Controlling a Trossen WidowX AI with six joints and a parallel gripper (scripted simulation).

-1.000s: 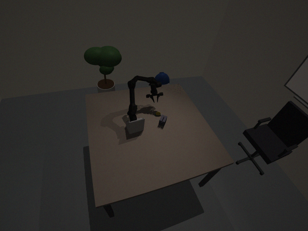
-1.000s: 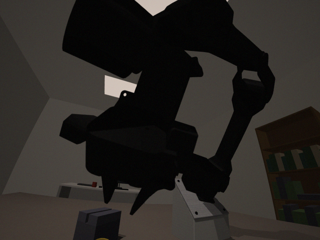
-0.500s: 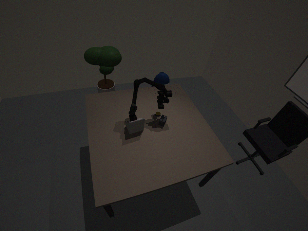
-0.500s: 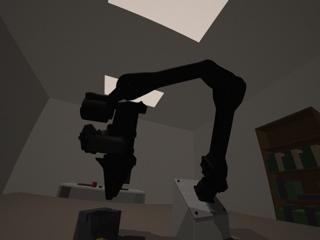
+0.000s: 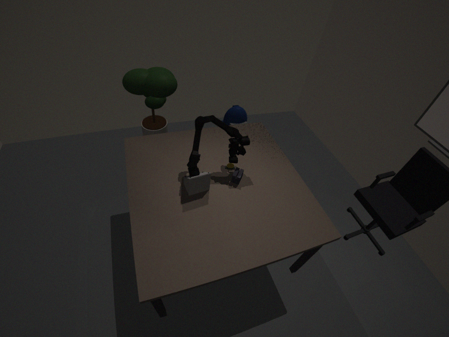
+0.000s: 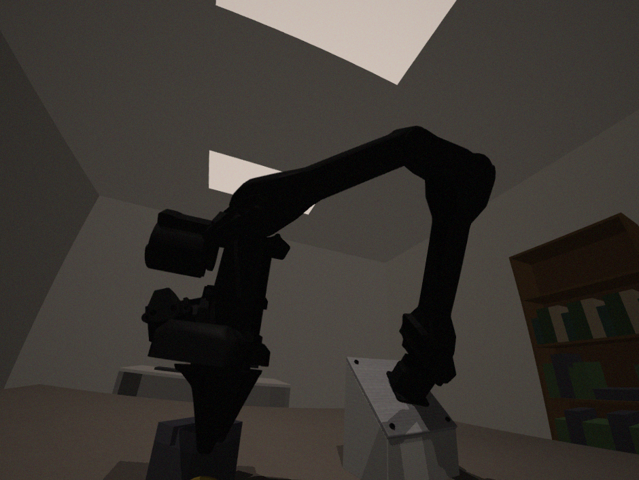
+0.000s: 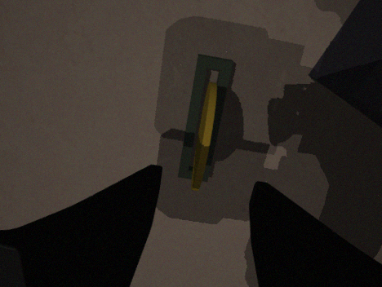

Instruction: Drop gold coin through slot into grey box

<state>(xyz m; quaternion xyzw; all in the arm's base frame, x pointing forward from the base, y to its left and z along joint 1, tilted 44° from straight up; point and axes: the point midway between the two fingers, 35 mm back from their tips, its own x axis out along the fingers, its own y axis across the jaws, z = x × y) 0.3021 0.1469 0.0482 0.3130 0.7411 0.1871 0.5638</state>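
Now: gripper tip 50 mm above the gold coin.
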